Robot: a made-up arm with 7 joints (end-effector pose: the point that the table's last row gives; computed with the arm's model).
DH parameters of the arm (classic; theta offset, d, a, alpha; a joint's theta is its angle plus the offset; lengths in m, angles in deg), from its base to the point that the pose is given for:
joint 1: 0 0.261 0 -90
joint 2: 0 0 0 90
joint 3: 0 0.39 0.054 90
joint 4: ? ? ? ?
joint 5: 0 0.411 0 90
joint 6: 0 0 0.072 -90
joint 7: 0 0.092 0 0
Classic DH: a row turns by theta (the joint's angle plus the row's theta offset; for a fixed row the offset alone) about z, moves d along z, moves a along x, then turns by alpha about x.
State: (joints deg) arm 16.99 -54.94 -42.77 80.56 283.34 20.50 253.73
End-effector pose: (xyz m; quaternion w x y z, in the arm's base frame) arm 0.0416 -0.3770 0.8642 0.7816 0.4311 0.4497 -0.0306
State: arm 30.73 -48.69 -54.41 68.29 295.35 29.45 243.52
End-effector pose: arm 0.2491 -0.3903 0.7148 0.5940 0.4535 0.6642 0.0194
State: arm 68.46 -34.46 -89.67 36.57 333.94 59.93 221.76
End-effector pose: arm 0.3723 -0.1649 0.2556 0.1617 -0.3303 -0.9251 -0.0944
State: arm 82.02 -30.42 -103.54 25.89 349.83 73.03 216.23
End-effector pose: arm 0.2797 -0.0827 0.1731 0.4442 -0.2806 -0.8430 -0.1155
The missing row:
joint 4: 0 0 0.093 90
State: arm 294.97 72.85 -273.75 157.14 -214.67 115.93 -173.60
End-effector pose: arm 0.3908 -0.7087 0.5745 0.2981 -0.4452 -0.2198 0.8152
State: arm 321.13 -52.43 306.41 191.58 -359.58 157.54 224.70
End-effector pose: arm -0.4530 0.3744 0.7075 0.6079 0.7638 0.1915 0.1019
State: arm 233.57 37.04 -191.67 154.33 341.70 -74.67 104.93
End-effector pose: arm -0.2883 -0.3472 0.9287 0.6560 0.5498 -0.3681 -0.3632
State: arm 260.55 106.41 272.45 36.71 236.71 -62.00 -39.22
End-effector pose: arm -0.3127 -0.0087 0.1293 0.4834 -0.8624 0.1171 -0.0946
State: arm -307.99 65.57 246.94 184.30 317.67 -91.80 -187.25
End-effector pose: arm 0.3512 0.6056 0.4590 0.2502 -0.7973 -0.5433 -0.0811
